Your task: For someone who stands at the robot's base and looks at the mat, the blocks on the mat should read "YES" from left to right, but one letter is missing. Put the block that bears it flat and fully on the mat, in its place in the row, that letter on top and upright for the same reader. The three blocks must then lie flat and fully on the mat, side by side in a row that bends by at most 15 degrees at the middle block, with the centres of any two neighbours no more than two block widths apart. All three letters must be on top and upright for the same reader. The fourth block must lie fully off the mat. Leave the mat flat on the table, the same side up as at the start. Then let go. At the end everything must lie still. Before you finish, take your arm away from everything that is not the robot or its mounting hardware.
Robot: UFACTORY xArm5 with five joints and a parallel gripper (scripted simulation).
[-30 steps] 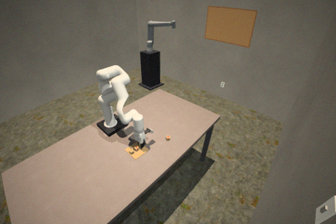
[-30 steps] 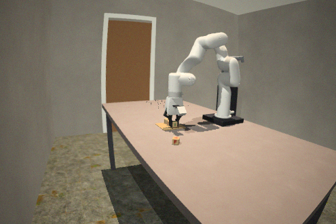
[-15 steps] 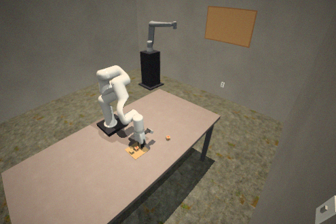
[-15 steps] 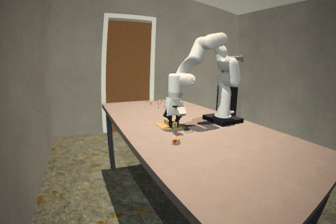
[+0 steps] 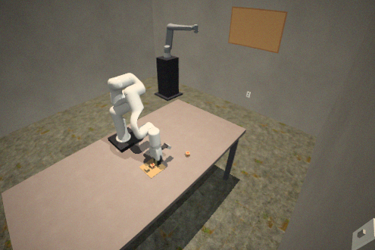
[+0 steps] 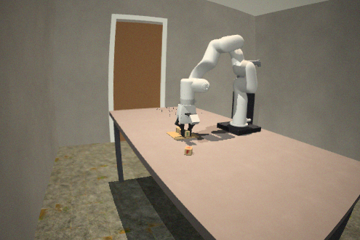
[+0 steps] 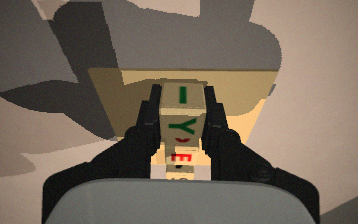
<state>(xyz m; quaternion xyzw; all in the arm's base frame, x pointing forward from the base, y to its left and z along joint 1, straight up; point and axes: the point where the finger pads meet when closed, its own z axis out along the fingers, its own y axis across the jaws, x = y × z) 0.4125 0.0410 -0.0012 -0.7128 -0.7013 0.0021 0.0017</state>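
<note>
My hand is 10 mm above the tan letter block. Round my hand: dark S block 100 mm to the right, 10 mm below; red E block 50 mm to the right, 10 mm below; tan mat 50 mm to the right, 30 mm below.
</note>
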